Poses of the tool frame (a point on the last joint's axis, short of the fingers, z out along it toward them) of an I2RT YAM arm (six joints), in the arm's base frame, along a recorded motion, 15 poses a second.
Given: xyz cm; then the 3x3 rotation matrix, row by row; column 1 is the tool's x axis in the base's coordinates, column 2 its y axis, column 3 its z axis. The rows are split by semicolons.
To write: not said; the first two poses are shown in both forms.
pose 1, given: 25.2 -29.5 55.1; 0.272 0.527 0.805; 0.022 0.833 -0.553; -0.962 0.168 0.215
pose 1, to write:
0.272 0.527 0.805 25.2
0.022 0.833 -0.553 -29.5
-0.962 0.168 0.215 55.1
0 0 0 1

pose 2, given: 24.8 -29.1 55.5; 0.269 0.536 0.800; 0.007 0.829 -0.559; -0.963 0.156 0.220
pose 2, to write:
0.269 0.536 0.800 24.8
0.007 0.829 -0.559 -29.1
-0.963 0.156 0.220 55.5
0 0 0 1

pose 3, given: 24.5 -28.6 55.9; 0.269 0.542 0.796; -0.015 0.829 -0.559; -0.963 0.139 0.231
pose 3, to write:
0.269 0.542 0.796 24.5
-0.015 0.829 -0.559 -28.6
-0.963 0.139 0.231 55.9
0 0 0 1

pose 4, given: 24.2 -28.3 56.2; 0.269 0.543 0.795; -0.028 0.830 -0.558; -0.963 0.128 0.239
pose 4, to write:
0.269 0.543 0.795 24.2
-0.028 0.830 -0.558 -28.3
-0.963 0.128 0.239 56.2
0 0 0 1

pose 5, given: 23.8 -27.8 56.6; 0.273 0.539 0.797; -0.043 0.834 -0.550; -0.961 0.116 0.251
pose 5, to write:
0.273 0.539 0.797 23.8
-0.043 0.834 -0.550 -27.8
-0.961 0.116 0.251 56.6
0 0 0 1

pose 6, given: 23.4 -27.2 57.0; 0.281 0.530 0.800; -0.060 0.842 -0.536; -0.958 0.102 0.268
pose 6, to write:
0.281 0.530 0.800 23.4
-0.060 0.842 -0.536 -27.2
-0.958 0.102 0.268 57.0
0 0 0 1

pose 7, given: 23.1 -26.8 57.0; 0.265 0.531 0.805; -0.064 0.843 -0.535; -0.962 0.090 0.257
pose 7, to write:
0.265 0.531 0.805 23.1
-0.064 0.843 -0.535 -26.8
-0.962 0.090 0.257 57.0
0 0 0 1

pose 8, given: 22.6 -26.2 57.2; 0.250 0.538 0.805; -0.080 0.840 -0.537; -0.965 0.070 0.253
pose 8, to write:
0.250 0.538 0.805 22.6
-0.080 0.840 -0.537 -26.2
-0.965 0.070 0.253 57.2
0 0 0 1

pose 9, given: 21.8 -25.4 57.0; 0.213 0.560 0.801; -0.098 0.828 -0.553; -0.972 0.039 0.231
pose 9, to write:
0.213 0.560 0.801 21.8
-0.098 0.828 -0.553 -25.4
-0.972 0.039 0.231 57.0
0 0 0 1

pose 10, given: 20.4 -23.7 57.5; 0.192 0.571 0.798; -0.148 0.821 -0.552; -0.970 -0.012 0.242
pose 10, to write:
0.192 0.571 0.798 20.4
-0.148 0.821 -0.552 -23.7
-0.970 -0.012 0.242 57.5
0 0 0 1

